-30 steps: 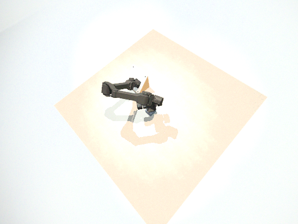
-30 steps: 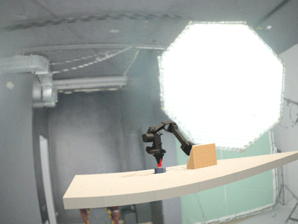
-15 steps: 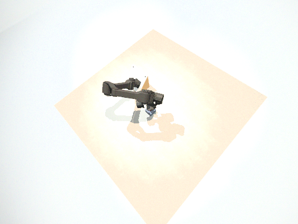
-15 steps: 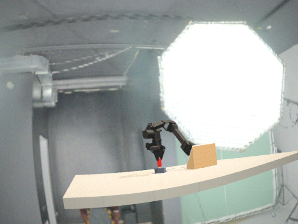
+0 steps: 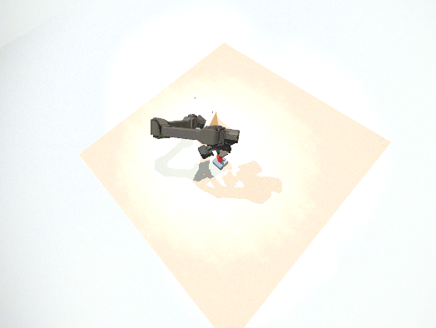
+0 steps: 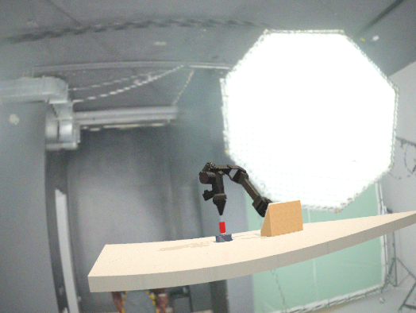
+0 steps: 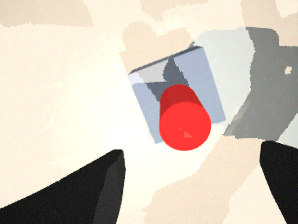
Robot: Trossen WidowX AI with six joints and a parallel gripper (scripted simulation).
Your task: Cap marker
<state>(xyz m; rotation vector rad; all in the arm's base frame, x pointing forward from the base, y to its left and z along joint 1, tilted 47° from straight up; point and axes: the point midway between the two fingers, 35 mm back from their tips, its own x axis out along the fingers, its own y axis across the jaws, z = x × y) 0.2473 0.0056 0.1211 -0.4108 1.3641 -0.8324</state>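
My gripper tip is now 6 cm above the red cap. The rest, counted from my gripper tip: holder block: 12 cm below.
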